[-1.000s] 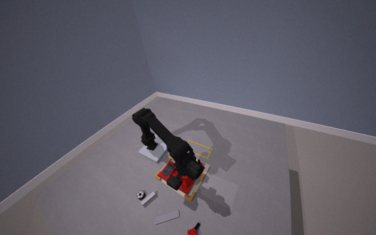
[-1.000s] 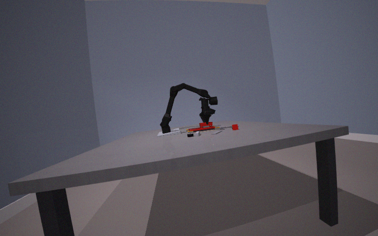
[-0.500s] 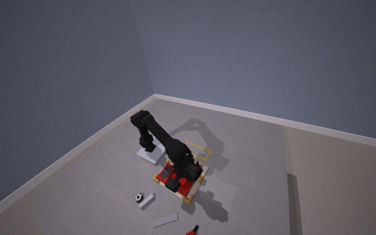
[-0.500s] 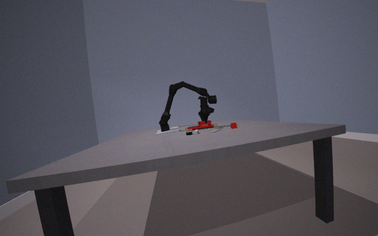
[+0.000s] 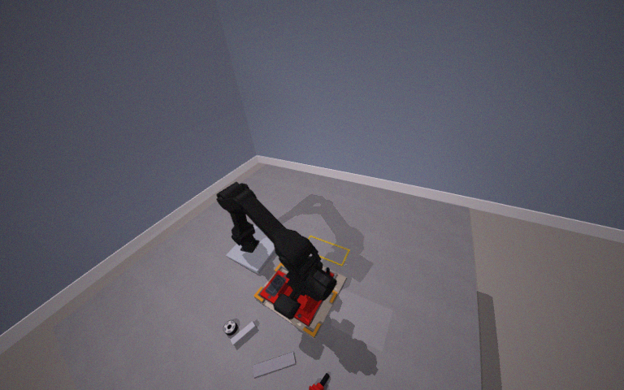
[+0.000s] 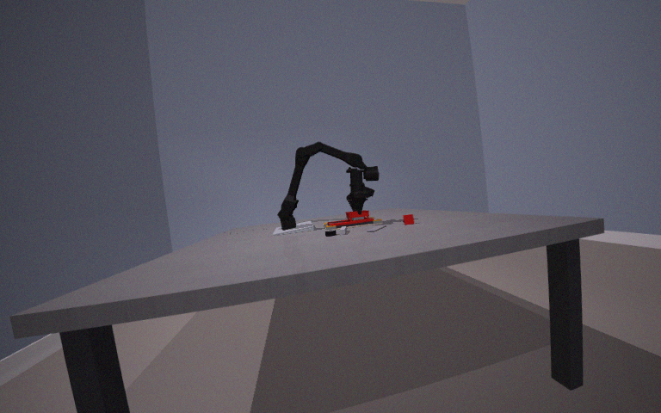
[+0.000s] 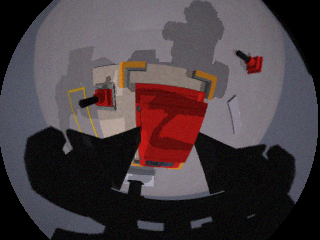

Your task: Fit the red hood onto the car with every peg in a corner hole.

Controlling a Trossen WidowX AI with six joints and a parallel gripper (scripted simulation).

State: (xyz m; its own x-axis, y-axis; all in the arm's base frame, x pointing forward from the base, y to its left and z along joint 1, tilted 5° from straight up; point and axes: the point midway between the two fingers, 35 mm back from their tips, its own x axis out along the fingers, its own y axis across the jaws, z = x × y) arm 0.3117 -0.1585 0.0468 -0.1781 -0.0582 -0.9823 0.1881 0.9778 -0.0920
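The grey engine block is 2 cm below my gripper tip and 1 cm to the left of it. Round my gripper tip: wheel (19 cm behind, 14 cm to the right, 4 cm below); red hood (right at my gripper tip).
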